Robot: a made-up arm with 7 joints.
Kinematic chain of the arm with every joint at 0, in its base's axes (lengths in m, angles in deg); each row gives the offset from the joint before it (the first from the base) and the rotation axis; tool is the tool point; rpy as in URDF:
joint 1: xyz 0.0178 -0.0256 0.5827 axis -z
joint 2: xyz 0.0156 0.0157 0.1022 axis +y
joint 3: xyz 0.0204 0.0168 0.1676 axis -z
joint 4: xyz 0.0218 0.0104 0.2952 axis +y
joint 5: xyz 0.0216 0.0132 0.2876 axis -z
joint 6: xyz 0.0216 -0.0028 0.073 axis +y
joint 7: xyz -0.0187 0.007 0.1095 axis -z
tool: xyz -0.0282 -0.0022 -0.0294 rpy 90 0 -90
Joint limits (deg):
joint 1: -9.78..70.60
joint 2: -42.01..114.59
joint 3: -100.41..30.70
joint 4: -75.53..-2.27
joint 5: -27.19..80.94
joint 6: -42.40..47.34
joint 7: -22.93..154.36
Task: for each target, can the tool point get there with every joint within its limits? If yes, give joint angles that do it. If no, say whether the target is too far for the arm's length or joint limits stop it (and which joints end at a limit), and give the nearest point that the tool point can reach.
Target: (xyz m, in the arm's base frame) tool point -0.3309 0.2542 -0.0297
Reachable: no: joint limits stop it (at a limit: joint 2, joint 4, joint 6) | nearest point -0.4417 0.3431 0.8358 | short by 0.877 m
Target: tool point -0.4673 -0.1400 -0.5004
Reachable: no: too far | nearest point -0.1063 -0.6179 0.2993 | short by 0.999 m
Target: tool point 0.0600 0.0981 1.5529
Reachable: yes | joints 13.99 8.29 18.33 -27.14 33.26 0.25 17.04
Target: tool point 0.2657 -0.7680 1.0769
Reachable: yes | joints 63.43 68.94 -67.98 -28.03 -4.46 -20.81 123.76
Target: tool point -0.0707 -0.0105 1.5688
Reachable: yes | joints 4.36 -0.60 -39.28 -20.45 28.49 -1.49 74.46
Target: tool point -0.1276 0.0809 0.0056
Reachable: no: joint limits stop it (at a limit: joint 1, joint 2, joint 3, joint 4, joint 5, joint 6, joint 7) | nearest point -0.1356 -0.5624 0.3739 | short by 0.741 m
